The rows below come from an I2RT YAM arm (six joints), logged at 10 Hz.
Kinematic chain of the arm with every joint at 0, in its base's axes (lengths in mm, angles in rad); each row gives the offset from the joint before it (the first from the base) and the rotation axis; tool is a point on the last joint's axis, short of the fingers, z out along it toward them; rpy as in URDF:
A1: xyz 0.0 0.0 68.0 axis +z
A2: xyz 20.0 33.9 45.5 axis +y
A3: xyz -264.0 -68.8 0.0 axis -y
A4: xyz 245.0 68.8 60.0 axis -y
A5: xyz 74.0 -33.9 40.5 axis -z
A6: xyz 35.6 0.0 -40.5 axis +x
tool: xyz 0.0 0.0 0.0 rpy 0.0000 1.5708 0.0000
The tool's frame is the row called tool.
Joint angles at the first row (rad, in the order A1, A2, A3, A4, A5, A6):
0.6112 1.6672 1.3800 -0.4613 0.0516 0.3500
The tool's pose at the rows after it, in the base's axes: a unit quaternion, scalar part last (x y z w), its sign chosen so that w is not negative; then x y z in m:
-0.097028, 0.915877, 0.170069, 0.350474, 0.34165, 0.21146, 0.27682
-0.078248, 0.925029, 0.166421, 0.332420, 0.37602, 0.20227, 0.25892
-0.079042, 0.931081, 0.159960, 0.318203, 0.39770, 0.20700, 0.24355
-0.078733, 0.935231, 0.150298, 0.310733, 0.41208, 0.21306, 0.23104
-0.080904, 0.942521, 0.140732, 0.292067, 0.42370, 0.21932, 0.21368
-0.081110, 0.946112, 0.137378, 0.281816, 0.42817, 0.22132, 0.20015
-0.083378, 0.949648, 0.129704, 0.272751, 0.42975, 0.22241, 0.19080
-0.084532, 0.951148, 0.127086, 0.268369, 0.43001, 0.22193, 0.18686
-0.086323, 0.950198, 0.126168, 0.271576, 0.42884, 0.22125, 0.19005
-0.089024, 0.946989, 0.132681, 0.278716, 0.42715, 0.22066, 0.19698
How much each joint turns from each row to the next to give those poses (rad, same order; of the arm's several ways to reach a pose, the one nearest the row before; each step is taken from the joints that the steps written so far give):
-0.0572 0.1005 0.0712 0.0073 -0.0540 -0.0061
-0.0638 0.1133 0.0838 -0.0099 -0.0379 -0.0064
-0.0142 0.0993 0.0849 -0.0196 -0.0093 -0.0120
-0.0018 0.0745 0.0651 -0.0135 0.0105 -0.0049
0.0007 0.0768 0.0601 -0.0278 0.0025 -0.0044
-0.0007 0.0361 0.0087 0.0047 -0.0020 -0.0003
0.0010 0.0224 0.0045 -0.0060 0.0062 -0.0056
-0.0011 0.0066 -0.0026 -0.0016 0.0002 -0.0035
0.0000 -0.0099 -0.0043 0.0000 0.0029 -0.0047
-0.0001 -0.0185 -0.0068 0.0072 -0.0083 -0.0033

